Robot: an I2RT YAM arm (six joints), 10 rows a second.
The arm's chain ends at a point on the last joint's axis. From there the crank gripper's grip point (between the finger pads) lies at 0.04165 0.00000 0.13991 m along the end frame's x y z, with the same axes.
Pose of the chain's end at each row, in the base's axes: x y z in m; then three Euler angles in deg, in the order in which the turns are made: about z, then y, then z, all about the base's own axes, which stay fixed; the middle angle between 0 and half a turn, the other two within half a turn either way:
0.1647, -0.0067, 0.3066, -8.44, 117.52, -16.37
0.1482, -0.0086, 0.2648, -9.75, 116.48, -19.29
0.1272, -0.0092, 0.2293, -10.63, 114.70, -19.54
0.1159, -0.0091, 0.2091, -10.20, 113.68, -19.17
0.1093, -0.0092, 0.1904, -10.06, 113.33, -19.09
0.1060, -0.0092, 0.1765, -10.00, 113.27, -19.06
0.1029, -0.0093, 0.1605, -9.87, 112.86, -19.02
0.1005, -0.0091, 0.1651, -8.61, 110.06, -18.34
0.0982, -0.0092, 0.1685, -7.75, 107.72, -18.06
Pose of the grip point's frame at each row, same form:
0.2638, -0.0422, 0.2054, -8.44, 117.52, -16.37
0.2468, -0.0506, 0.1657, -9.75, 116.48, -19.29
0.2283, -0.0532, 0.1336, -10.63, 114.70, -19.54
0.2190, -0.0527, 0.1154, -10.20, 113.68, -19.17
0.2130, -0.0528, 0.0973, -10.06, 113.33, -19.09
0.2098, -0.0527, 0.0835, -10.00, 113.27, -19.06
0.2074, -0.0529, 0.0683, -9.87, 112.86, -19.02
0.2099, -0.0519, 0.0784, -8.61, 110.06, -18.34
0.2112, -0.0520, 0.0866, -7.75, 107.72, -18.06

